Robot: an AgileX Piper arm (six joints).
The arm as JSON. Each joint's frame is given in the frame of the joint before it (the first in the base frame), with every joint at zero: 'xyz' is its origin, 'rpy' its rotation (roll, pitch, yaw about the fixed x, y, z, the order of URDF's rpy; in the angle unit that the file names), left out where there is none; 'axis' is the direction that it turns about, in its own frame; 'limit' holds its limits. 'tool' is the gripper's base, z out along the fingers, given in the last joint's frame.
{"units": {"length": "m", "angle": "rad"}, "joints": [
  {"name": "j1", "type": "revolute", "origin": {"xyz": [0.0, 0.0, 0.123]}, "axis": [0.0, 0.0, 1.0], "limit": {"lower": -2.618, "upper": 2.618}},
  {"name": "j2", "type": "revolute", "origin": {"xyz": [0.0, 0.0, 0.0]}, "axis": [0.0, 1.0, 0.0], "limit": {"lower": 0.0, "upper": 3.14}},
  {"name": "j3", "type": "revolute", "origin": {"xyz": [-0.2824, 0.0, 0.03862]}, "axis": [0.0, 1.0, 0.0], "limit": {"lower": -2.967, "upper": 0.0}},
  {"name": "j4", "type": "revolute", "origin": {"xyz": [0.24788, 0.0, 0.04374]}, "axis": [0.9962, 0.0, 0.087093], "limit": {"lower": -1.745, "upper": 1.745}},
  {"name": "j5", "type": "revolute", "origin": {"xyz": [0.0, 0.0, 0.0]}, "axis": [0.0, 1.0, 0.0], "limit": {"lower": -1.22, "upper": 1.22}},
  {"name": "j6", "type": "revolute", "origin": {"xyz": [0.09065, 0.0, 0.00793]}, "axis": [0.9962, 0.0, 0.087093], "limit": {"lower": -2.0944, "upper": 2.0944}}
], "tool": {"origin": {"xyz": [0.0, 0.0, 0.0], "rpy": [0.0, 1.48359, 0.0]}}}
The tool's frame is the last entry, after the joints.
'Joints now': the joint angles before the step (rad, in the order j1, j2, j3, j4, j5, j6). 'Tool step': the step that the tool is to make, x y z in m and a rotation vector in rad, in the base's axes. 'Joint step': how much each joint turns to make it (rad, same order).
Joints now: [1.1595 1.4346 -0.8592 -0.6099 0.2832 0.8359]
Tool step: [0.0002 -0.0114 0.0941 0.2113 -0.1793 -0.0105]
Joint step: [-0.0002 -0.1487 -0.1645 -0.0714 0.0595 -0.0006]
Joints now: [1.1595 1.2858 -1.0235 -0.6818 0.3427 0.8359]
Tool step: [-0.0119 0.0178 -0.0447 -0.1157 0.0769 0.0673]
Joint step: [0.0520 0.0799 0.0656 0.0564 -0.0206 -0.0352]
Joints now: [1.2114 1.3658 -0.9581 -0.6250 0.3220 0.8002]
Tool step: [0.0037 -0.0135 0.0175 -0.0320 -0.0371 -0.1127]
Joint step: [0.0106 -0.0412 -0.0348 -0.1126 0.1552 0.1112]
